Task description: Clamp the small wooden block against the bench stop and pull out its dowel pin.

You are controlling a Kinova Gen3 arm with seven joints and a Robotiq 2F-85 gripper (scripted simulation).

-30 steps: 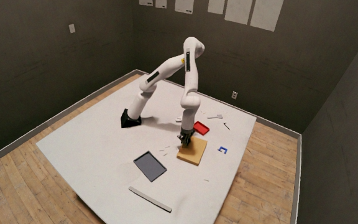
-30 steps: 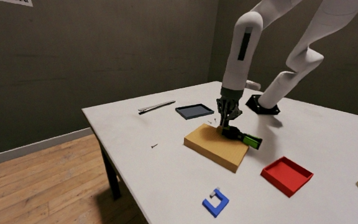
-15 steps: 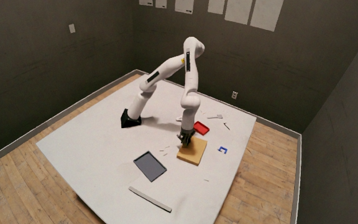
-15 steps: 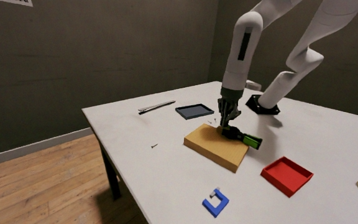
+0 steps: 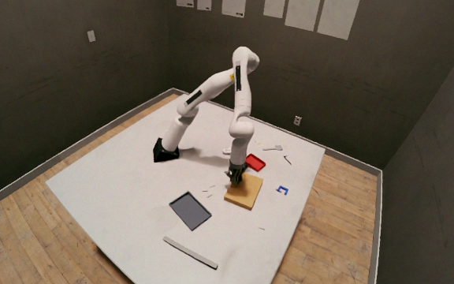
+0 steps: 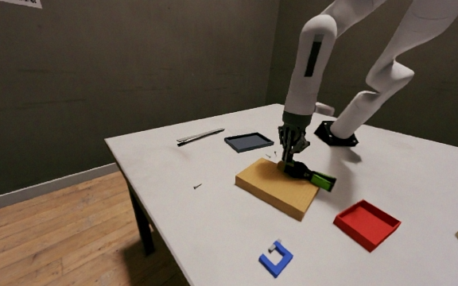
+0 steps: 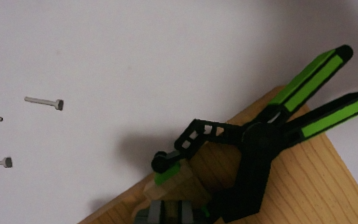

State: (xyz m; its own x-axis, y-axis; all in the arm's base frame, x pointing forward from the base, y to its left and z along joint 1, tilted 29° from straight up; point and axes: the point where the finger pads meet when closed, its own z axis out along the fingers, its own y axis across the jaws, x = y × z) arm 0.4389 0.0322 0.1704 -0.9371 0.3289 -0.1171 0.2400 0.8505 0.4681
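My gripper is now 20 mm above the dowel pin. From my hand the other things lie so: grey tray (50 mm behind, 260 mm to the right, 70 mm below); red tray (40 mm behind, 220 mm to the left, 80 mm below); small wooden block (40 mm below).
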